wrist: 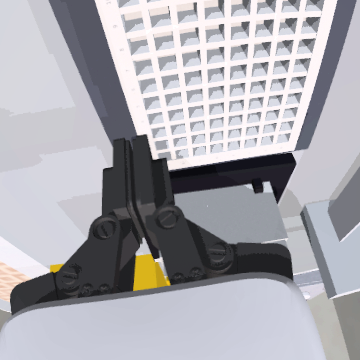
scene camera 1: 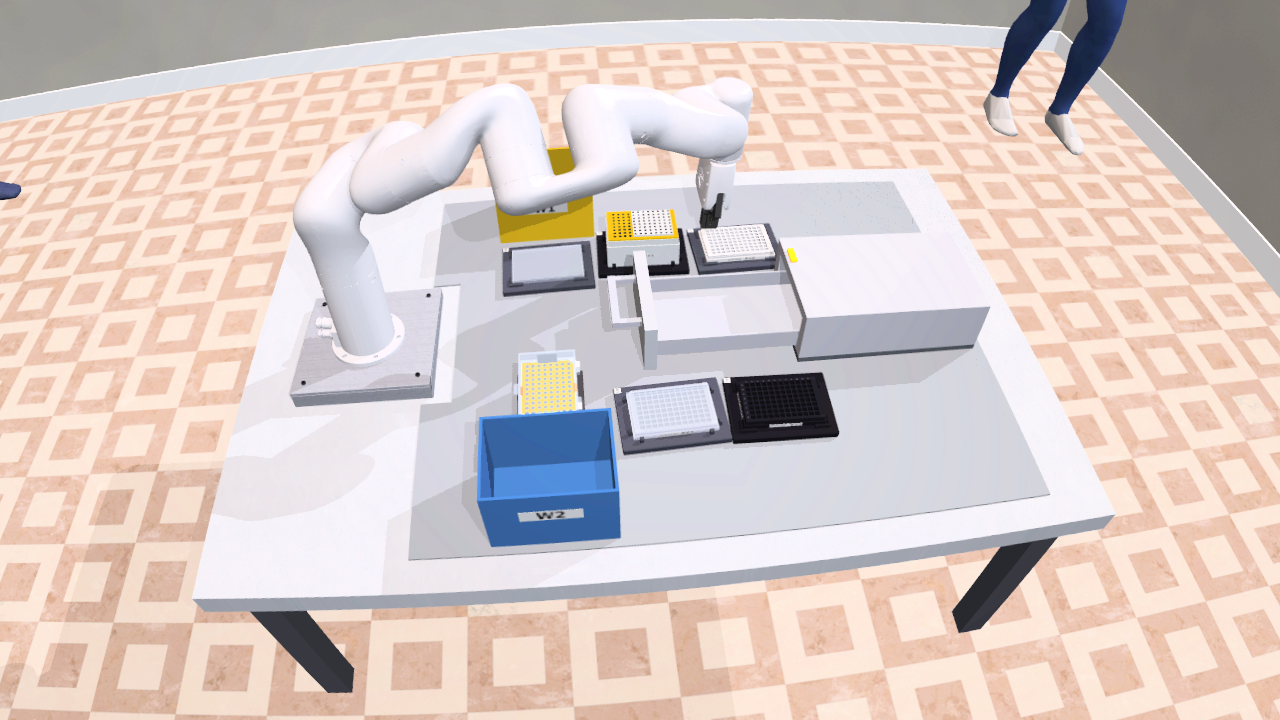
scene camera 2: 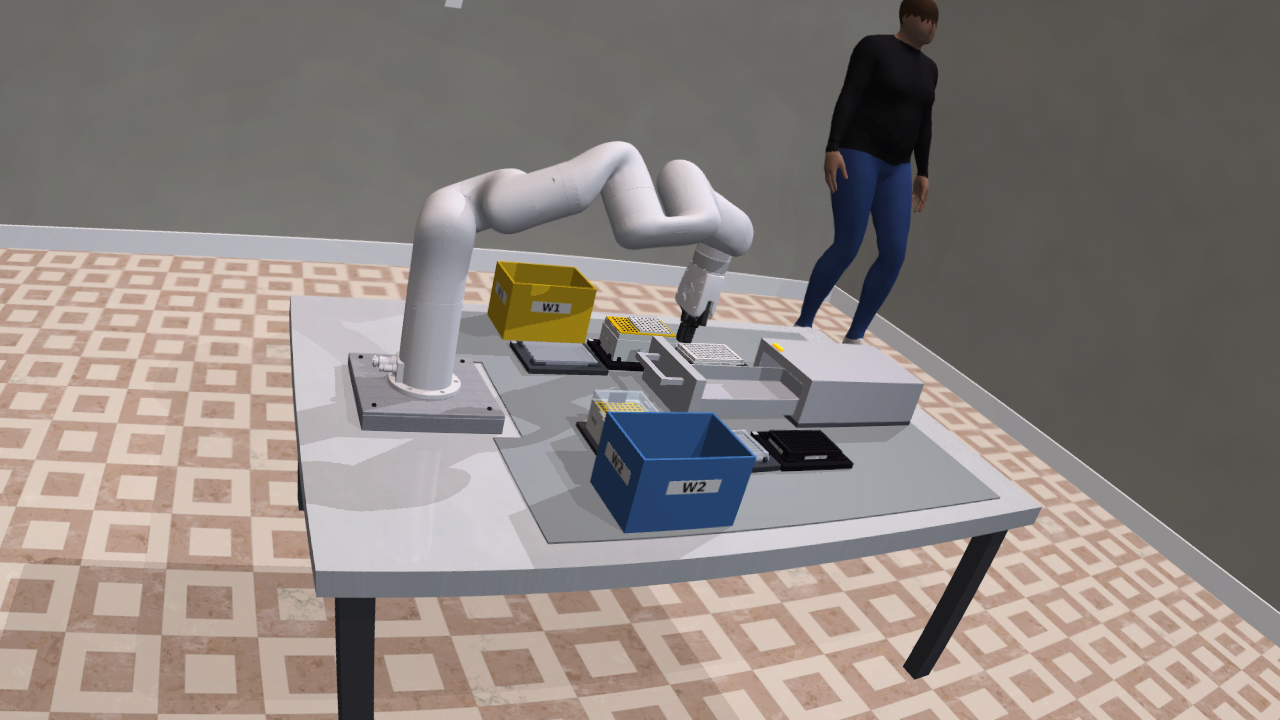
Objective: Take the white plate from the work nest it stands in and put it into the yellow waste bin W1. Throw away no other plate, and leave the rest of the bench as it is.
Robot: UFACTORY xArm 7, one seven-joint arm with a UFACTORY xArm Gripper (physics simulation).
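The white plate, with a grid of square wells, sits flat in a dark grey nest at the back of the bench, behind the open drawer. My gripper is shut and empty, pointing down at the plate's back left corner in scene camera 1. In the wrist view its tips overlap the nest rim beside the plate's corner; I cannot tell whether they touch. The yellow bin W1 stands at the back left, partly hidden by the arm in scene camera 1.
A yellow-and-white tip rack stands between W1 and the plate. The open drawer extends from a grey cabinet. A flat nest lies before W1. At the front are blue bin W2, a yellow rack, a pale plate and a black plate.
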